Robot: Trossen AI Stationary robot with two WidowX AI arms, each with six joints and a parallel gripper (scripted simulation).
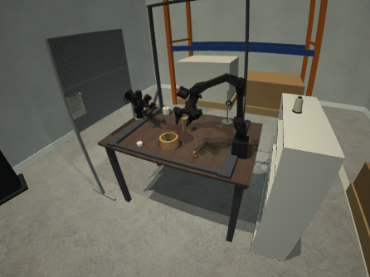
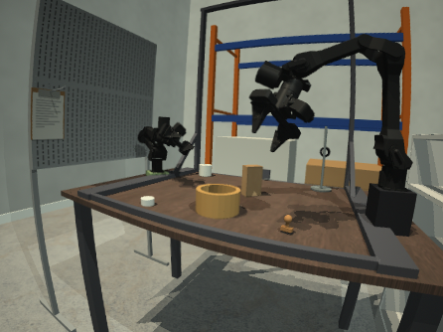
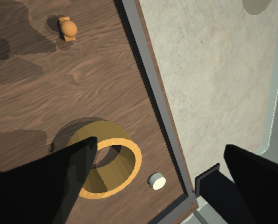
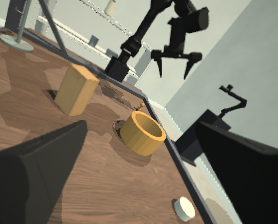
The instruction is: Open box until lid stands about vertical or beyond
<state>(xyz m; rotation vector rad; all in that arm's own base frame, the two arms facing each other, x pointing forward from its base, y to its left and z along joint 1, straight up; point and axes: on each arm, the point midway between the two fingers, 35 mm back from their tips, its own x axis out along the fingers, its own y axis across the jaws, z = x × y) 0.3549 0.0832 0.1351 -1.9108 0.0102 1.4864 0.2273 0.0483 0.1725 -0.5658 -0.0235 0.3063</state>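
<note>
The tan paper carton is 250 mm behind my left hand, 180 mm to the right of it and 180 mm below it.
</note>
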